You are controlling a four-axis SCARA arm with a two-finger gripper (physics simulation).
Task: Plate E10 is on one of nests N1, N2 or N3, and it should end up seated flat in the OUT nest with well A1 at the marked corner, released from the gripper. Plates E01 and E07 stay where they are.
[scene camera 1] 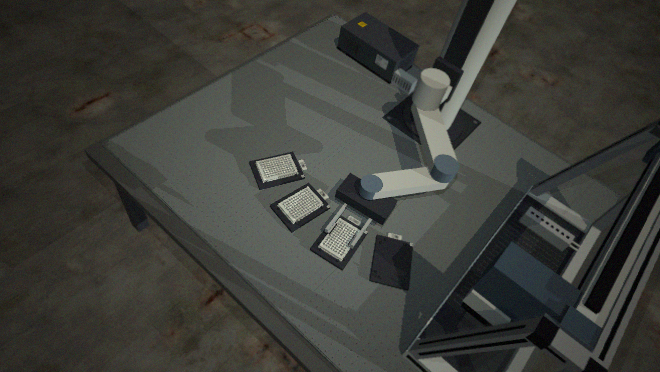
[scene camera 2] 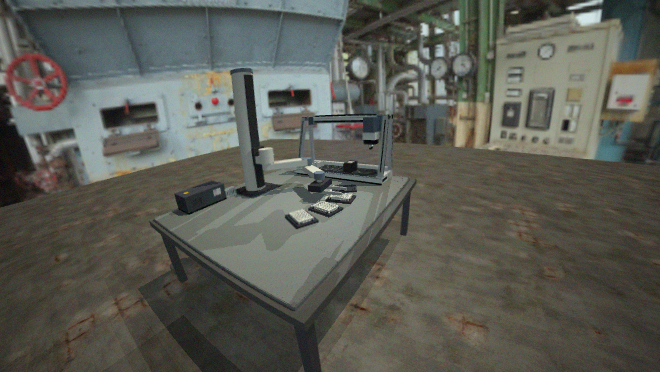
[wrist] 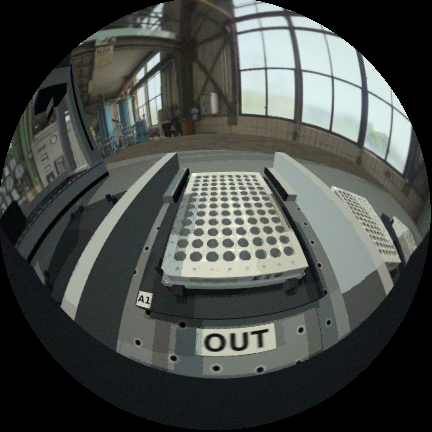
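Seen in the pictures: gripper, fingertip midpoint: [scene camera 1: 338, 238] [scene camera 2: 344, 191] [wrist: 226, 159]; arm's base, link origin: [scene camera 2: 256, 190].
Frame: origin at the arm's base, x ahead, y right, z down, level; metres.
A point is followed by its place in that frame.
Observation:
Plate E10 [scene camera 1: 339, 243] {y -0.105, x 0.721, z -0.038 m} [scene camera 2: 341, 198] {y -0.057, x 0.727, z -0.035 m} [wrist: 230, 220] {y -0.093, x 0.682, z -0.037 m}, white with many wells, lies on the dark OUT nest [scene camera 1: 316, 248] {y -0.062, x 0.779, z -0.025 m} [wrist: 225, 304] {y -0.089, x 0.629, z -0.025 m} and looks about level; full seating cannot be told. The A1 marker [wrist: 144, 299] {y -0.136, x 0.620, z -0.025 m} is at the nest's near left corner in the wrist view; the plate's own A1 mark is not legible. My gripper [scene camera 1: 340, 238] {y -0.099, x 0.724, z -0.066 m} [wrist: 226, 159] {y -0.099, x 0.724, z -0.066 m} is shut to about plate width with nothing held. Its fingers run along the plate's long sides, their pads seemingly slightly above it. Two other white plates [scene camera 1: 277, 167] {y 0.239, x 0.651, z -0.039 m} [scene camera 1: 301, 204] {y 0.077, x 0.701, z -0.039 m} sit on nests; their labels are unreadable.
A dark nest without a plate [scene camera 1: 392, 262] {y -0.264, x 0.644, z -0.025 m} lies on the other side of OUT. A framed gantry machine [scene camera 1: 475, 335] {y -0.531, x 0.833, z -0.336 m} [scene camera 2: 345, 119] {y -0.623, x 0.474, z -0.479 m} stands beyond it. A dark box [scene camera 1: 377, 45] {y 0.368, x -0.059, z -0.128 m} [scene camera 2: 200, 196] {y 0.442, x -0.035, z -0.099 m} stands near the arm's column [scene camera 2: 245, 130] {y 0.057, x 0.049, z -0.469 m}. A neighbouring plate [wrist: 367, 222] {y 0.070, x 0.693, z -0.038 m} shows at right.

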